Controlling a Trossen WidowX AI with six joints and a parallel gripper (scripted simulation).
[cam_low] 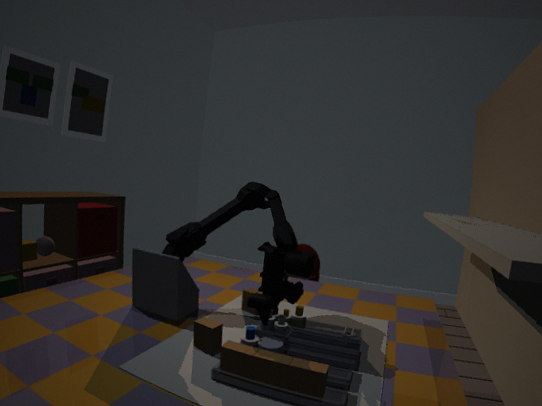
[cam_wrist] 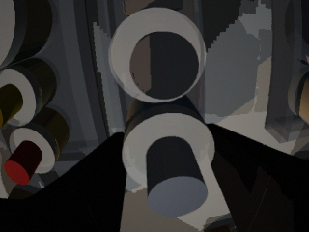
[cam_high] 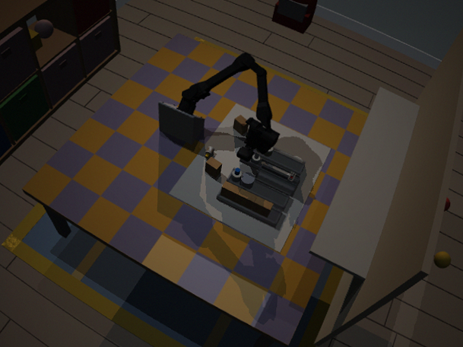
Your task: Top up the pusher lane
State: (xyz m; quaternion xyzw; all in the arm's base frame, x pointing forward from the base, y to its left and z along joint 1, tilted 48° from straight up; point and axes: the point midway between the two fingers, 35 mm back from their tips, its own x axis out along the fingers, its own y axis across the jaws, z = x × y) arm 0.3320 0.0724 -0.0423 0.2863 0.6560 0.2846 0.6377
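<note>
Now: gripper tip 13 cm to the left of the grey disc, 5 cm short of it and 1 cm above it. The rest, counted from my gripper tip: jar: 17 cm behind, 7 cm to the right, 3 cm below; sprung lane: 14 cm ahead, 2 cm to the right, 2 cm below.
</note>
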